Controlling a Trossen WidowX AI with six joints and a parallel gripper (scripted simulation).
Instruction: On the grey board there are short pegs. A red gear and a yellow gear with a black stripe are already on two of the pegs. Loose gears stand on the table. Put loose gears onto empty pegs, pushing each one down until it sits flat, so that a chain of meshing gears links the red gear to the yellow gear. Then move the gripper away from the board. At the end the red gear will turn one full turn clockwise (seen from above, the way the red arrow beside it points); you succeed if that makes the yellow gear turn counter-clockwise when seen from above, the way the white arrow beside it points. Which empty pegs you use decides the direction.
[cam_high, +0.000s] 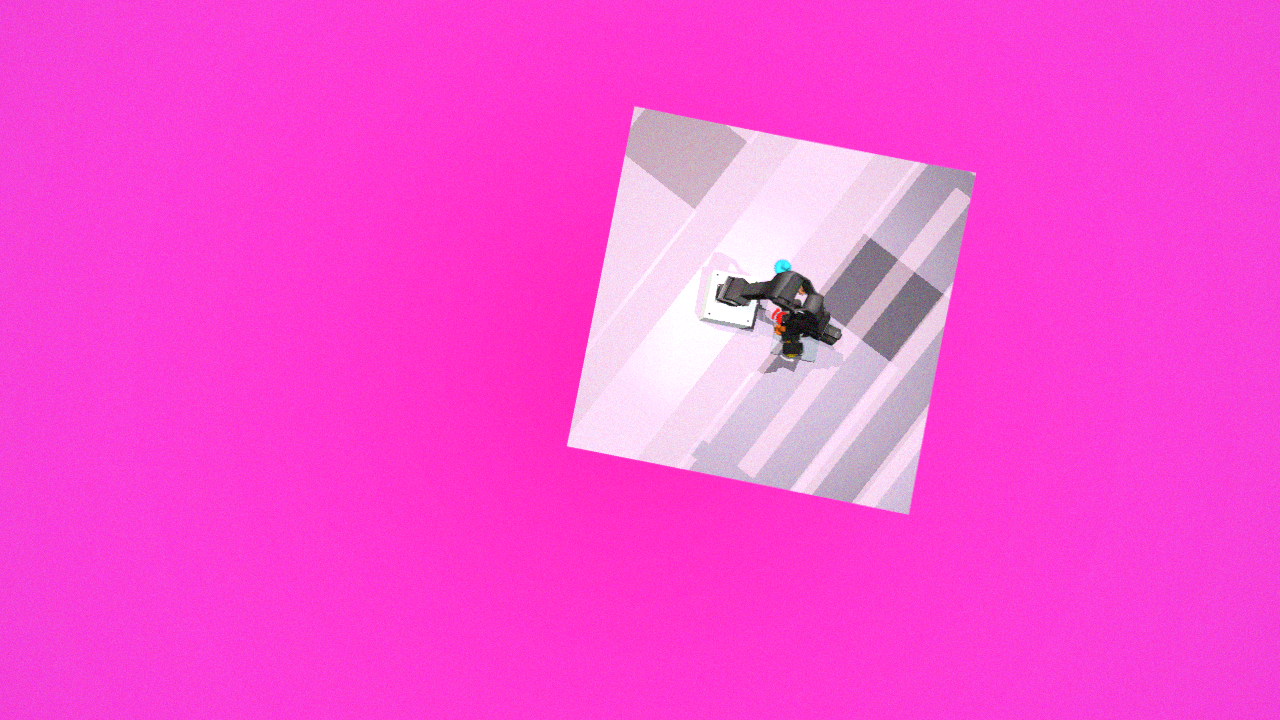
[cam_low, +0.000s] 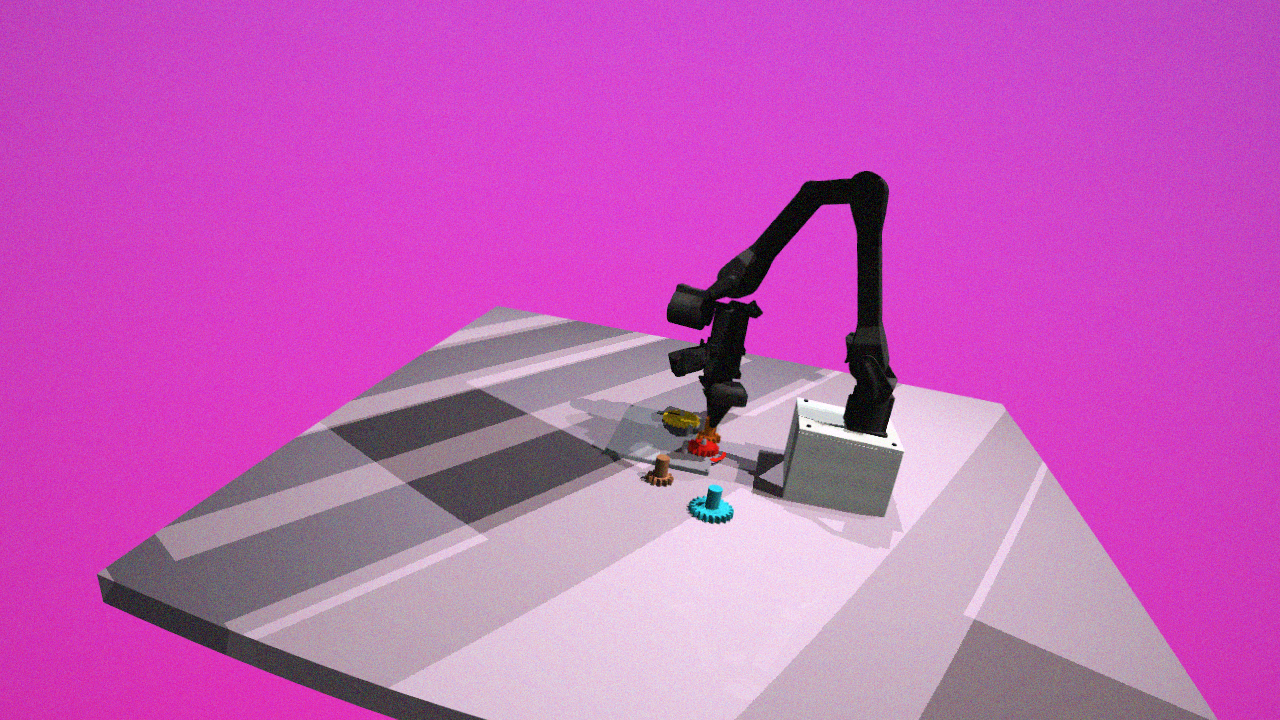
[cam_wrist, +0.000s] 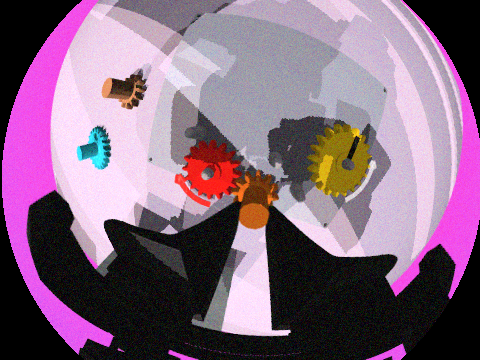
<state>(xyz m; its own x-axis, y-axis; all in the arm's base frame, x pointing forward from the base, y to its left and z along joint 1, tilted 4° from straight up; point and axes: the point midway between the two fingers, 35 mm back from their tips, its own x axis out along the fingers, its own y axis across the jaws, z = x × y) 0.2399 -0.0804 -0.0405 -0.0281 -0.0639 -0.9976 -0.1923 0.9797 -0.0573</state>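
Now: the orange gear 10 mm below my gripper tip. From my gripper tip the other things lie so: brown gear: 60 mm ahead, 160 mm to the left, 20 mm below; then white arrow: 50 mm ahead, 100 mm to the right, 30 mm below; then red gear: 10 mm ahead, 40 mm to the left, 20 mm below.
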